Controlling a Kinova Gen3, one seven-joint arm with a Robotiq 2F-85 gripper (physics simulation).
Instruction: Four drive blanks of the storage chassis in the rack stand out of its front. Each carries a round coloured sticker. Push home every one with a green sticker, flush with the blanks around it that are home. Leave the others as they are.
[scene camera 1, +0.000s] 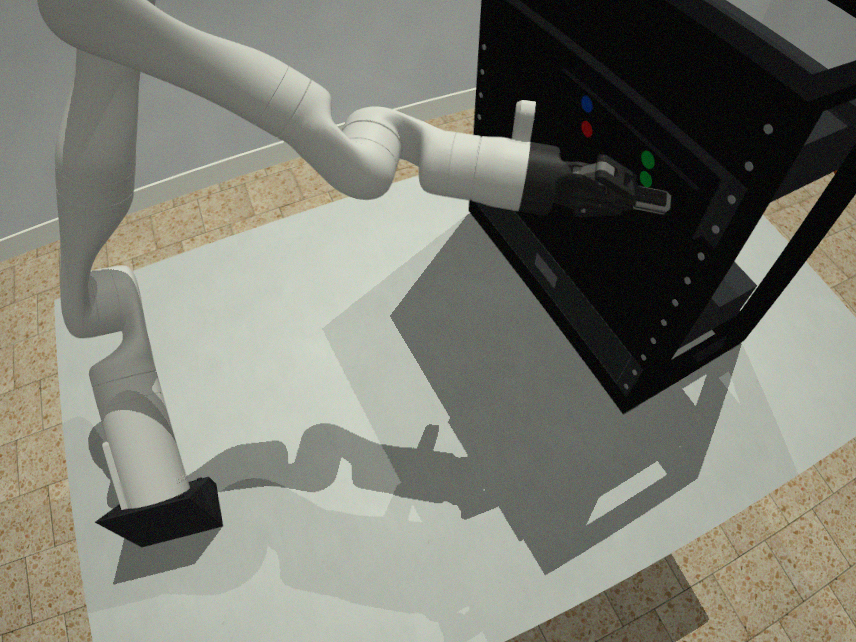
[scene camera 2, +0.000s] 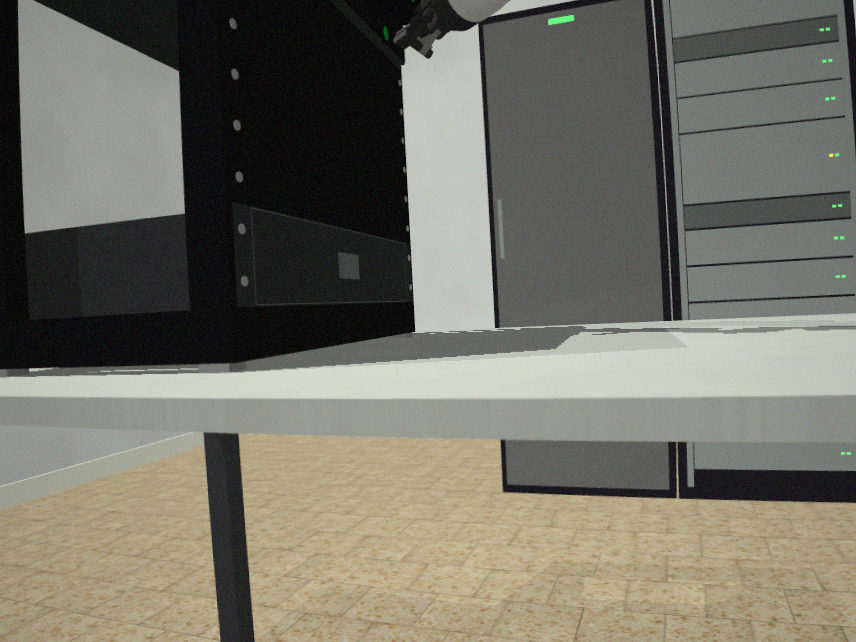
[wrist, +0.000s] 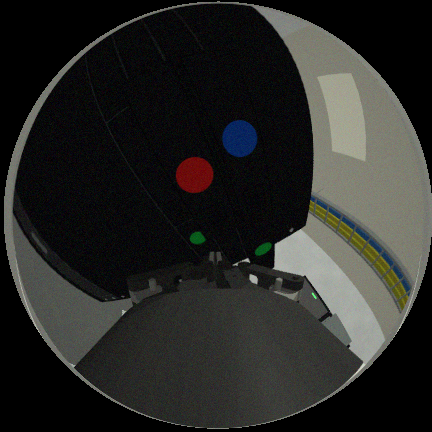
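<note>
The black rack (scene camera 1: 788, 110) (scene camera 2: 207, 207) holds the dark storage chassis. A blue sticker (scene camera 1: 587, 104) (wrist: 240, 138) sits above a red sticker (scene camera 1: 587, 129) (wrist: 195, 175). Nearer the rack's right side are an upper green sticker (scene camera 1: 647, 159) (wrist: 263, 249) and a lower green sticker (scene camera 1: 645, 178) (wrist: 197, 238). The blanks are almost black, so how far each stands out cannot be told. My gripper (scene camera 1: 662, 201) (scene camera 2: 399, 40) (wrist: 214, 258) is shut and empty, its tips close to the lower green sticker; contact with a blank cannot be made out.
A dark panel with a grey label (scene camera 2: 297, 266) fills the rack's bottom. The rack stands on the pale table (scene camera 1: 262, 276) (scene camera 2: 553, 418). A grey cabinet (scene camera 2: 573, 172) and a server cabinet (scene camera 2: 760, 165) stand behind. A blue and yellow cable tray (wrist: 361, 241) runs along the wall.
</note>
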